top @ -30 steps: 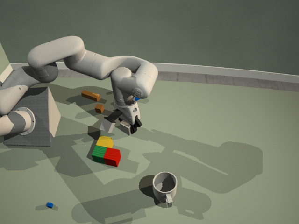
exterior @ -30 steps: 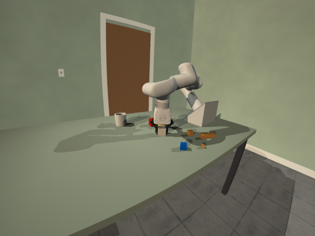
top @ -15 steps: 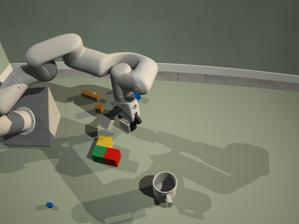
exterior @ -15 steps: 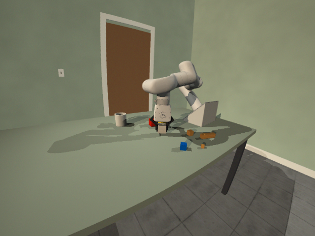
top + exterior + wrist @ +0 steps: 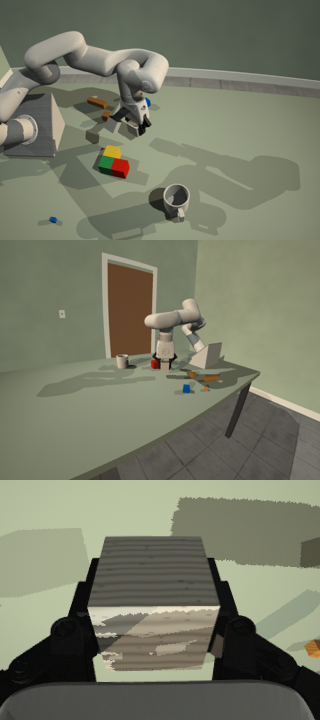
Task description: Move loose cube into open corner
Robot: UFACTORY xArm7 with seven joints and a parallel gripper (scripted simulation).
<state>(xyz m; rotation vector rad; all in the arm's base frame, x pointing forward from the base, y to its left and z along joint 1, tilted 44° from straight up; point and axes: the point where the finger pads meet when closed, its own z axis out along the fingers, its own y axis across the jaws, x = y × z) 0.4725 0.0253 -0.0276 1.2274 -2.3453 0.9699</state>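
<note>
Right now the red cube is 5 cm behind my hand, 16 cm to the right of it and 5 cm below it. Also, from my hand: long orange block (21 cm behind, 20 cm to the left, 6 cm below); yellow cube (9 cm behind, 10 cm to the right, 5 cm below); beige cube (right at my hand).
</note>
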